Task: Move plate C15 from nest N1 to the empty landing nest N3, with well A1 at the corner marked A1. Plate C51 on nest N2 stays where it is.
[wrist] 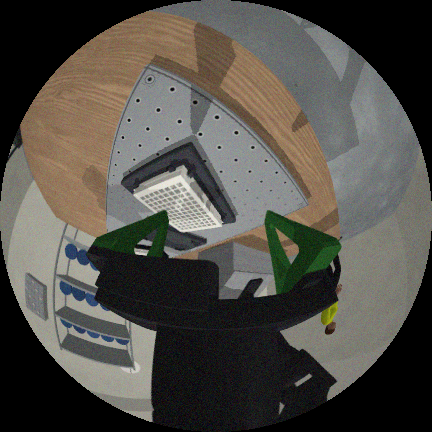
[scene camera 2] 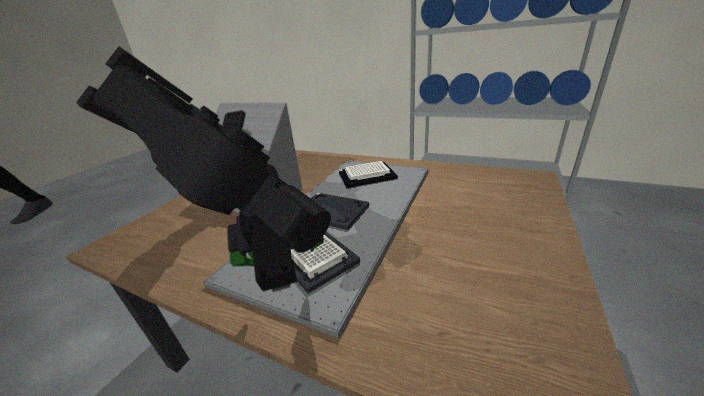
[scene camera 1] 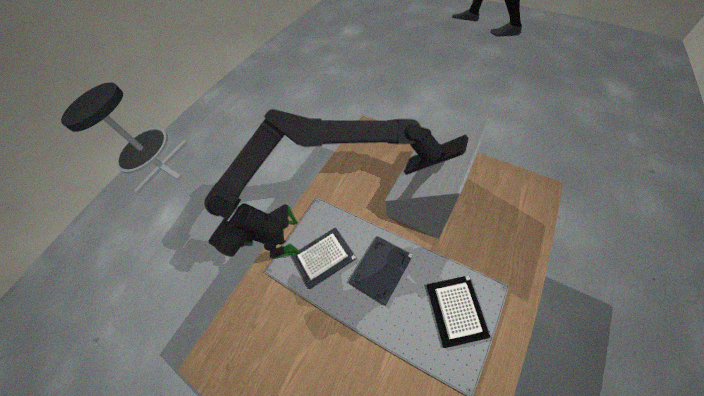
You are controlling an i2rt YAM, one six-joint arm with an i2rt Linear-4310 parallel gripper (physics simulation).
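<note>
A white well plate (scene camera 1: 322,256) (scene camera 2: 320,256) (wrist: 177,202) sits in a dark nest (scene camera 1: 311,284) (scene camera 2: 332,276) (wrist: 200,172) at the board end nearest my gripper. The middle nest (scene camera 1: 382,270) (scene camera 2: 347,212) (wrist: 187,241) is empty. A second white plate (scene camera 1: 459,310) (scene camera 2: 367,170) sits in a black nest (scene camera 1: 465,340) (scene camera 2: 372,182) at the far end. No plate or nest labels are legible, so I cannot tell C15 from C51. Each nest has a small white corner mark in scene camera 1. My gripper (scene camera 1: 297,237) (scene camera 2: 279,252) (wrist: 216,215) is open and empty, beside and above the near plate, not touching it.
The nests stand on a grey perforated board (scene camera 1: 400,327) (scene camera 2: 285,300) (wrist: 150,112) on a wooden table (scene camera 1: 300,350) (scene camera 2: 475,280). A grey block (scene camera 1: 422,215) (scene camera 2: 287,150) stands behind the board. A stool (scene camera 1: 92,107), a person's legs (scene camera 1: 513,12) and a shelf rack (scene camera 2: 413,100) are beyond the table.
</note>
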